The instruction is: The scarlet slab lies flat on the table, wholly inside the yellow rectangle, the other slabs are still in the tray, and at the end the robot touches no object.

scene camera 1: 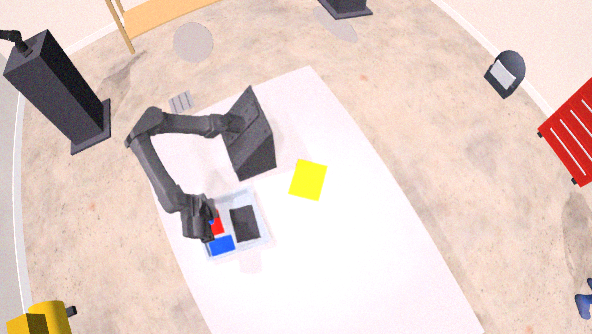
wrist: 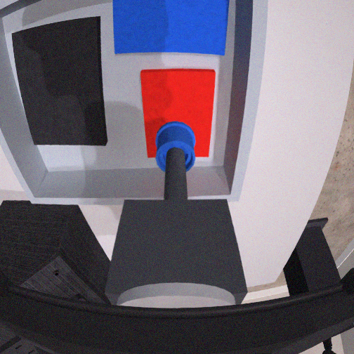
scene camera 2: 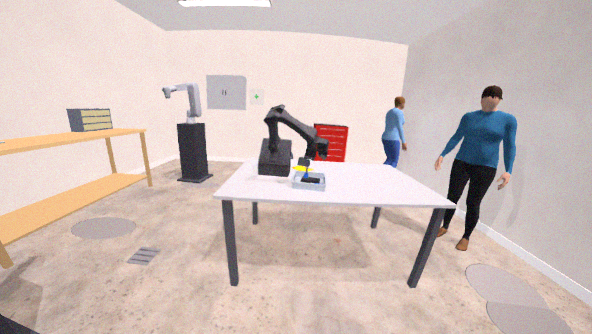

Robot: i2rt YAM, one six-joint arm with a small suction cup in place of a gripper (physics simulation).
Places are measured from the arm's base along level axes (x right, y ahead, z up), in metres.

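Pixels of known places: hand, tool point: [scene camera 1: 210, 220] [scene camera 2: 305, 177]; arm's base, link origin: [scene camera 1: 241, 124] [scene camera 2: 274, 150].
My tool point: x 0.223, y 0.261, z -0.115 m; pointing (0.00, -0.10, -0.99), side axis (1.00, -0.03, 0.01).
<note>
Ahead of a thing's pixels: the offset from my tool point to its top centre. "*": to the spot under its first point. Level surfaces: height alone.
The scarlet slab @[dx +0.003, dy -0.010, dz -0.053 m] [scene camera 1: 219, 228] [wrist: 180, 95] lies flat in the grey tray @[dx -0.058, dy +0.024, dz -0.015 m] [scene camera 1: 225, 201] [scene camera 2: 309, 187] [wrist: 135, 186]. The black slab @[dx -0.113, dy +0.033, dz -0.052 m] [scene camera 1: 245, 223] [scene camera 2: 311, 180] [wrist: 62, 85] and the blue slab @[dx -0.001, dy +0.086, dz -0.052 m] [scene camera 1: 222, 245] [wrist: 170, 25] lie in the tray beside it. The yellow rectangle @[* dx -0.397, dy -0.044, dz -0.065 m] [scene camera 1: 308, 180] [scene camera 2: 302, 168] is bare on the table. My suction cup [scene camera 1: 211, 221] [scene camera 2: 306, 175] [wrist: 175, 145] holds nothing and hangs above the tray, over the scarlet slab's near end in the wrist view. The cup hides part of that end. The scarlet slab cannot be made out in scene camera 2.
The arm's dark base block [scene camera 1: 252, 142] [scene camera 2: 275, 157] stands on the white table @[dz -0.066 m] [scene camera 1: 350, 240] [scene camera 2: 380, 187], behind the tray in scene camera 2. The tray walls rise around the slabs. Two people [scene camera 2: 487, 135] [scene camera 2: 395, 130] stand on the floor beyond the table.
</note>
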